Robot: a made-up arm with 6 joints.
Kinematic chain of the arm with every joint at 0, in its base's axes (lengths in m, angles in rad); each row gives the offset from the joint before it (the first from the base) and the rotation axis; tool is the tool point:
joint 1: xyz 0 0 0.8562 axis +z
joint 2: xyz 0.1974 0 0 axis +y
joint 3: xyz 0 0 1.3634 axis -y
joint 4: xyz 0 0 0.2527 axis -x
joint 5: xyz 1.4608 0 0 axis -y
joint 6: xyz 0.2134 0 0 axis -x
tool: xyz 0 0 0
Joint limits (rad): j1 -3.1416..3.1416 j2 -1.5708..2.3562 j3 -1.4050..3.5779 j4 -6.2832..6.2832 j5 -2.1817..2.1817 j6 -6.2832..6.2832
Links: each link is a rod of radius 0.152 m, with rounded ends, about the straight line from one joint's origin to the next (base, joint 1, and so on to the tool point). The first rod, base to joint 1, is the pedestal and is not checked.
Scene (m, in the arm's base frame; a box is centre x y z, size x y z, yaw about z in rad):
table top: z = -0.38
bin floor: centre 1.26 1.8 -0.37 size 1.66 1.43 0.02 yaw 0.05
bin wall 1: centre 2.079 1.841 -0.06 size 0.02 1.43 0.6 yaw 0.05
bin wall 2: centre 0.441 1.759 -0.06 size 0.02 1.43 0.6 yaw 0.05
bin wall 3: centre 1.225 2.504 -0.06 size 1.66 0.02 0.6 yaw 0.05
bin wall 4: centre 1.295 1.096 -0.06 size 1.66 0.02 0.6 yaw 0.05
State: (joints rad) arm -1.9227 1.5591 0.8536 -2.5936 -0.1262 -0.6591
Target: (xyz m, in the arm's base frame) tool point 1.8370 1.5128 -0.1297
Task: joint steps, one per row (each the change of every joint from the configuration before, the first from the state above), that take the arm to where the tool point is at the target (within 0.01 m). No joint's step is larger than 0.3 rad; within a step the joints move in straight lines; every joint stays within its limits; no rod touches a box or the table.
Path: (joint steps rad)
1: 0.2893 -0.0834 -0.1110 0.0056 -0.0036 0.0000
2: 0.2893 -0.0834 -0.1109 0.0056 -0.0036 0.0000
3: 0.2893 -0.0834 -0.1110 0.0057 -0.0036 0.0000
4: 0.2893 -0.0834 -0.1110 0.0056 -0.0036 0.0000
5: 0.2893 -0.0834 -0.1109 0.0056 -0.0036 0.0000
6: 0.2893 -0.0834 -0.1110 0.0056 -0.0036 0.0000
7: 0.2892 -0.0834 -0.1110 0.0057 -0.0036 0.0000
8: 0.2893 -0.0834 -0.1109 0.0056 -0.0036 0.0000
9: 0.2893 -0.0834 -0.1110 0.0056 -0.0037 0.0000
10: -0.0004 0.2120 0.0978 -0.0017 -0.0093 0.0000
11: -0.0005 0.2119 0.0978 -0.0018 -0.0094 0.0000

